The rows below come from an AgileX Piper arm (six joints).
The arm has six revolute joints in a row. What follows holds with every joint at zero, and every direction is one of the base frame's. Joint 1 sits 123.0 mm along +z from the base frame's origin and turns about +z. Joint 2 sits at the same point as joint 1 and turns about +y. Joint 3 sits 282.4 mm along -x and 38.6 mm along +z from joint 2 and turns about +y. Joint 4 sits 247.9 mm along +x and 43.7 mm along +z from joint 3 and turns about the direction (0.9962, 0, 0.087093). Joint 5 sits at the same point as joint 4 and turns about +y. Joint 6 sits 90.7 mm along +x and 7.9 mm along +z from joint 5 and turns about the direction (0.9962, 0, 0.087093). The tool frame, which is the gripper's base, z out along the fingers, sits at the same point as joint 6; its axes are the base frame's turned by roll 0.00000, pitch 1.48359 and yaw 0.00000 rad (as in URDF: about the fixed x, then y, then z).
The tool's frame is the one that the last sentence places.
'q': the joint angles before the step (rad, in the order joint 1, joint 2, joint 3, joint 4, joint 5, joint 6). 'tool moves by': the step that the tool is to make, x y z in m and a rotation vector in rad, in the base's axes. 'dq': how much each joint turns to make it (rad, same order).
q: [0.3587 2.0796 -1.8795 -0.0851 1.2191 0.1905]
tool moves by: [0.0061 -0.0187 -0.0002 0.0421 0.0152 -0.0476]
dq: [-0.0534 -0.0001 0.0000 0.0478 0.0001 -0.0116]
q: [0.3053 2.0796 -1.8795 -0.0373 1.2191 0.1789]
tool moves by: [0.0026 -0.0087 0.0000 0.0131 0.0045 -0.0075]
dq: [-0.0240 0.0002 -0.0004 0.0185 0.0003 -0.0191]
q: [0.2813 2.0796 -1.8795 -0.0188 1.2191 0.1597]
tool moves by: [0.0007 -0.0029 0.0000 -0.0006 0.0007 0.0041]
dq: [-0.0072 -0.0002 0.0003 0.0024 0.0006 -0.0119]
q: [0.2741 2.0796 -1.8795 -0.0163 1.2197 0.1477]
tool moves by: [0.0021 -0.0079 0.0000 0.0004 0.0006 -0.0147]
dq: [-0.0187 0.0001 -0.0002 0.0016 0.0005 -0.0043]
